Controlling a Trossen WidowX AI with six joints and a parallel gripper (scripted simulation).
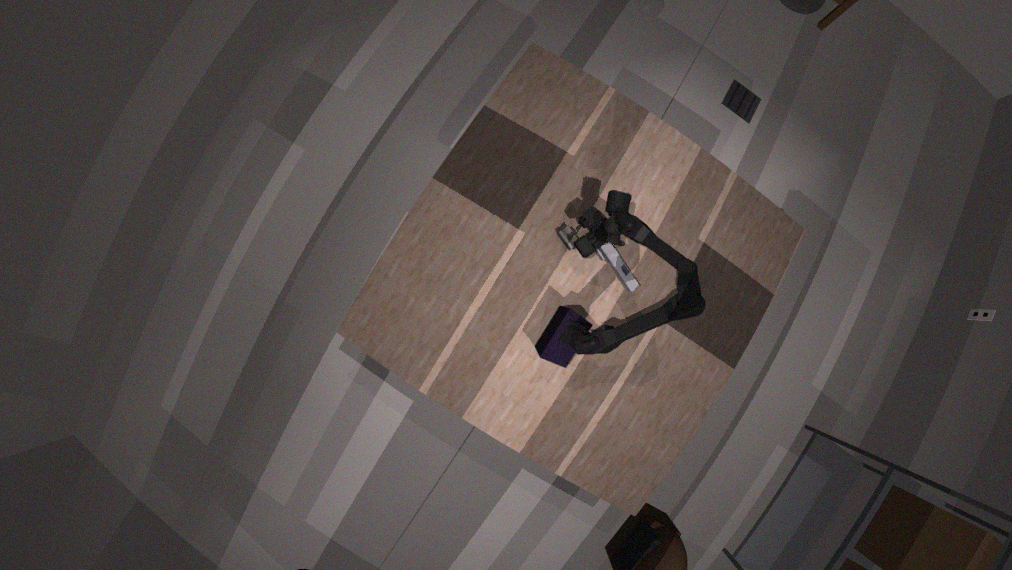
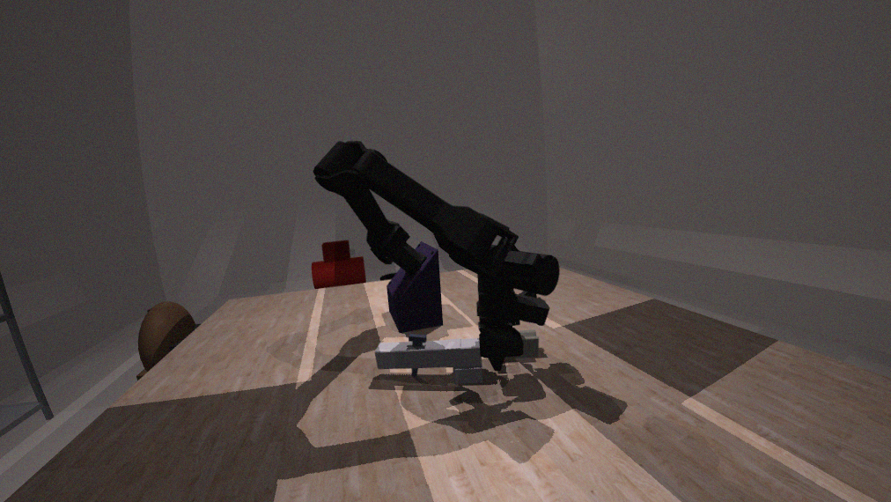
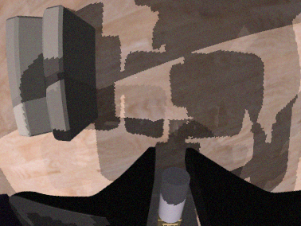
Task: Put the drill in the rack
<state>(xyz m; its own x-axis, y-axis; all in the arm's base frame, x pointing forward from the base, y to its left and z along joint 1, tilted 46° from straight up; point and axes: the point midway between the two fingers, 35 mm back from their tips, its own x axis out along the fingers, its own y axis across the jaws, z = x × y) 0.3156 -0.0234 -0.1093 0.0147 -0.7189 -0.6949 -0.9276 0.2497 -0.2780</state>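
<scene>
Now: the drill 50 mm to the right of my gripper tip, 30 mm above it and 20 mm behind it. Also, from my gripper tip: rack (80 mm to the left, 50 mm behind); long grey housing (110 mm to the right, 40 mm behind, 20 mm above); small blue key (130 mm to the right, 50 mm behind, 30 mm above).
</scene>
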